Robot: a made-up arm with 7 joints.
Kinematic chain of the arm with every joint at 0, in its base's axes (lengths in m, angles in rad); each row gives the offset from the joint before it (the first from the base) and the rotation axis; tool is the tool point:
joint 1: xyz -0.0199 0.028 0.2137 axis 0 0.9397 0.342
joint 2: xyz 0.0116 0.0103 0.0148 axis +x
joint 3: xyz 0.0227 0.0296 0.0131 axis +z
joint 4: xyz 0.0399 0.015 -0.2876 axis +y
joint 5: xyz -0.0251 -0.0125 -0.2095 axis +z
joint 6: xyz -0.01 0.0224 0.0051 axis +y
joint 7: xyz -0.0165 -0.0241 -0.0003 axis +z
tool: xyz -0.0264 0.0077 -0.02
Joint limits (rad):
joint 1: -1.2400..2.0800
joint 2: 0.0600..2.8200
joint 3: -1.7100..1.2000
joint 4: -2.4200..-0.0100
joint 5: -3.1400..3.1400
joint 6: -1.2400..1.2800
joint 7: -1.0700..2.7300
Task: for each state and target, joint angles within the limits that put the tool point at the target. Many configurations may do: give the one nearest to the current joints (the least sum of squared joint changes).
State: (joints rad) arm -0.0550 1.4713 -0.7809 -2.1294 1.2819 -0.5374 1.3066
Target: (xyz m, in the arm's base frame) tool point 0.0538 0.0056 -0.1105
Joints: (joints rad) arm 0.1661 0.6760 -1.1312 -1.8181 1.2090 -0.5276 1.2147
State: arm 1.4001 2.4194 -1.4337 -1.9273 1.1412 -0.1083 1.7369
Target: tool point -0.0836 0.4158 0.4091
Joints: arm 1.7372 2.2431 -1.7100 -1.2334 0.9655 -0.0964 1.5591
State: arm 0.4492 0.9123 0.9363 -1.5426 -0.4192 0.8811 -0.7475
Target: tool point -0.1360 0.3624 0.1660
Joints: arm 1.0181 0.4662 1.2000 -2.0761 -0.6218 1.0249 -0.7528
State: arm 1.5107 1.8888 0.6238 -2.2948 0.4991 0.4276 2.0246
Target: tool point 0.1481 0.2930 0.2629
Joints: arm 0.8365 1.2483 1.2000 -2.3662 0.4272 0.4309 2.1535
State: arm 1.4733 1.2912 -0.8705 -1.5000 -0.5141 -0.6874 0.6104
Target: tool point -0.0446 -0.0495 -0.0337
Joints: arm 0.9561 0.4658 -1.0864 -2.3777 -0.4984 -0.8603 0.5914
